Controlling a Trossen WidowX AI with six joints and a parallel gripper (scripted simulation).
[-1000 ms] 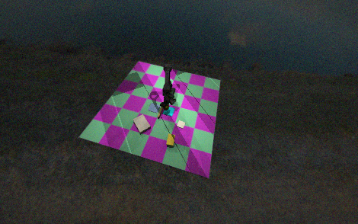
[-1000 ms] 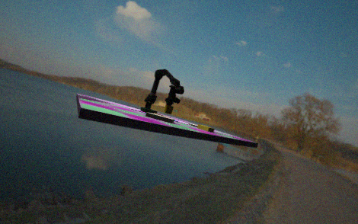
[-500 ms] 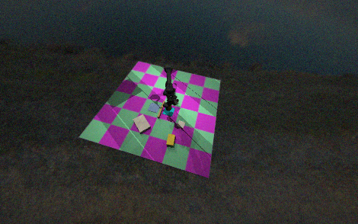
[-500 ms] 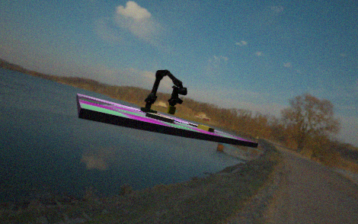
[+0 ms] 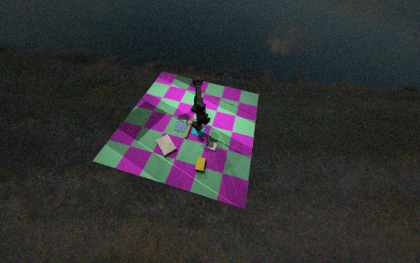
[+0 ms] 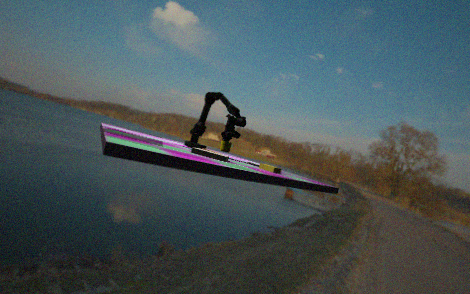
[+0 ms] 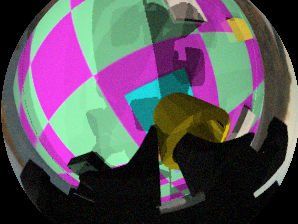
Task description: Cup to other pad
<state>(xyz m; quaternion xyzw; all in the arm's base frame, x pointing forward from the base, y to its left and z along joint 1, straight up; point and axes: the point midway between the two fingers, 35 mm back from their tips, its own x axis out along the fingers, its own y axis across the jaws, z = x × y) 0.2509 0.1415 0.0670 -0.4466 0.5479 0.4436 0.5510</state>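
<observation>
My gripper tip is 80 mm above the cyan pad, 30 mm short of it and 10 mm to the left of it. Also, from my gripper tip: thin orange strip: 100 mm to the right, 70 mm below, 40 mm ahead; then pale blue pad: 190 mm to the right, 80 mm below, 60 mm ahead; then yellow cup: 20 mm ahead, 10 mm to the right.
</observation>
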